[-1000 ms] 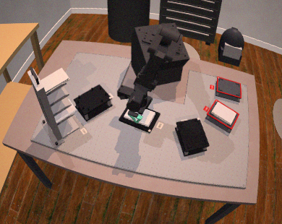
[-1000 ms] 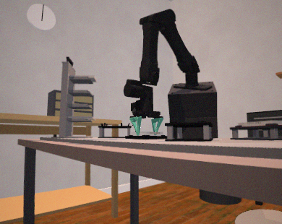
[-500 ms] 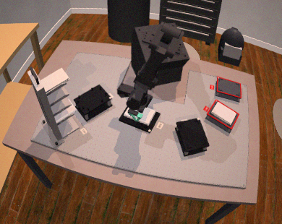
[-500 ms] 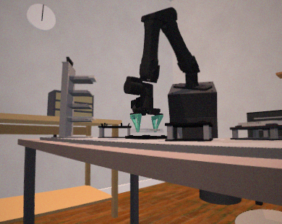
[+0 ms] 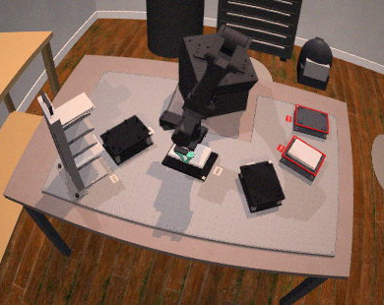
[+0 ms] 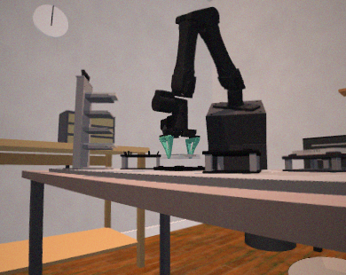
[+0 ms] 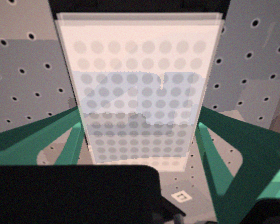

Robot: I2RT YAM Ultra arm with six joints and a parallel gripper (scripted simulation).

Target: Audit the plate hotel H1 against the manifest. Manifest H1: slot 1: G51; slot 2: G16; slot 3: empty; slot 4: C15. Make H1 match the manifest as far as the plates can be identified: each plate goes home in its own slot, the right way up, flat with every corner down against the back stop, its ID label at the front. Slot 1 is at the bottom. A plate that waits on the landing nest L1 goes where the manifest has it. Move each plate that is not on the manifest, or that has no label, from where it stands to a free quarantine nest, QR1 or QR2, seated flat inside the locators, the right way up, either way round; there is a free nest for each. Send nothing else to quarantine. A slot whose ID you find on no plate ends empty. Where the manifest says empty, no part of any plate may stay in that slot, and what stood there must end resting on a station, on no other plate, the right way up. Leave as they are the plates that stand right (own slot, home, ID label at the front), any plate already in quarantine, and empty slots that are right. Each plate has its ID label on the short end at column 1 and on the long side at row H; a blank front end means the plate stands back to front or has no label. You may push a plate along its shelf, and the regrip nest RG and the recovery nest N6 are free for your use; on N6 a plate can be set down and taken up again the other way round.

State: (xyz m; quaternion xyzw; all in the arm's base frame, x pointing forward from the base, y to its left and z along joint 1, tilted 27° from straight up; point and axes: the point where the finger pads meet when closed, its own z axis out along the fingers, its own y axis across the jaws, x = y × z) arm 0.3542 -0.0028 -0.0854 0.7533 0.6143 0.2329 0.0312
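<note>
The recovery nest N6 is 4 cm below my hand. Also, from my hand: RG label: 19 cm to the right, 8 cm behind, 5 cm below; then black regrip nest: 25 cm to the right, 1 cm above; then N6 tag: 10 cm to the left, 5 cm below, 2 cm ahead.
</note>
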